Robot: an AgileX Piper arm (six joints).
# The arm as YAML. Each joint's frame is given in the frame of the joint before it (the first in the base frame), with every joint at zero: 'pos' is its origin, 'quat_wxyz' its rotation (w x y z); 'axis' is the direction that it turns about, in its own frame. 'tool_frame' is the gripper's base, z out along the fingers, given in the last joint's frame.
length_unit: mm
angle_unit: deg
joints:
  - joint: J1
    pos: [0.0, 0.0, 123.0]
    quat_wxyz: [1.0, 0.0, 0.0, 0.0]
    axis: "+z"
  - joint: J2
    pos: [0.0, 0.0, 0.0]
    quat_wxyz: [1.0, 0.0, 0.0, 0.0]
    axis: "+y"
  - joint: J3
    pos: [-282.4, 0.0, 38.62]
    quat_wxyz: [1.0, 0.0, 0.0, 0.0]
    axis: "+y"
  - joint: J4
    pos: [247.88, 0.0, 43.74]
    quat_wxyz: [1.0, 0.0, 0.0, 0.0]
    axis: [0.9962, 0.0, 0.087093]
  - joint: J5
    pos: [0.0, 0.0, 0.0]
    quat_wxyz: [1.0, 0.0, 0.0, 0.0]
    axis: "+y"
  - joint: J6
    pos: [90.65, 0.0, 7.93]
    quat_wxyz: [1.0, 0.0, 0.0, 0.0]
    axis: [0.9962, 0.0, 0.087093]
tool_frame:
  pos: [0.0, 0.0, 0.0]
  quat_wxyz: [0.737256, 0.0, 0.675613, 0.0]
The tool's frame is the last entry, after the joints.
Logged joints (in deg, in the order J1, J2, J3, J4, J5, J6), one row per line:
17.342 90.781 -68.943 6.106 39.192 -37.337
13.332 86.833 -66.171 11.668 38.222 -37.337
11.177 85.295 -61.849 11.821 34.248 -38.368
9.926 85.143 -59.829 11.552 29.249 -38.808
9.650 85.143 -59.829 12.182 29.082 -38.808
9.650 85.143 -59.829 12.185 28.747 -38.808
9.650 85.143 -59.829 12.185 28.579 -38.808
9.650 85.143 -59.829 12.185 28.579 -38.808
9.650 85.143 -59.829 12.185 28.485 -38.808
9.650 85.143 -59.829 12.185 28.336 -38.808
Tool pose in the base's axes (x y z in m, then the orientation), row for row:
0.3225 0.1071 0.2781 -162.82 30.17 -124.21
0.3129 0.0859 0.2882 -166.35 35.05 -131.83
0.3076 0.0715 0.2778 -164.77 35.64 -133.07
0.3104 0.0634 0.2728 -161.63 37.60 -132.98
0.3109 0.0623 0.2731 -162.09 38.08 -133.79
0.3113 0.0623 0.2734 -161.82 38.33 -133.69
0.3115 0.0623 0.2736 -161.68 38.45 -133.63
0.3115 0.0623 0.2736 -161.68 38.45 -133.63
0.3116 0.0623 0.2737 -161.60 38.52 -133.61
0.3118 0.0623 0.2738 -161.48 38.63 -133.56
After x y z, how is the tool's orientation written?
As angles about the fixed x, y, z axes (roll, pitch, yaw), in degrees.
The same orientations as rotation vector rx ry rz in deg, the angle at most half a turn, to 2 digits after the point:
-62.87 131.43 -1.08
-53.29 132.42 2.80
-50.77 132.23 0.76
-48.28 130.10 -1.73
-47.36 130.16 -1.32
-47.20 129.88 -1.44
-47.14 129.74 -1.51
-47.14 129.74 -1.51
-47.08 129.66 -1.55
-47.02 129.54 -1.60

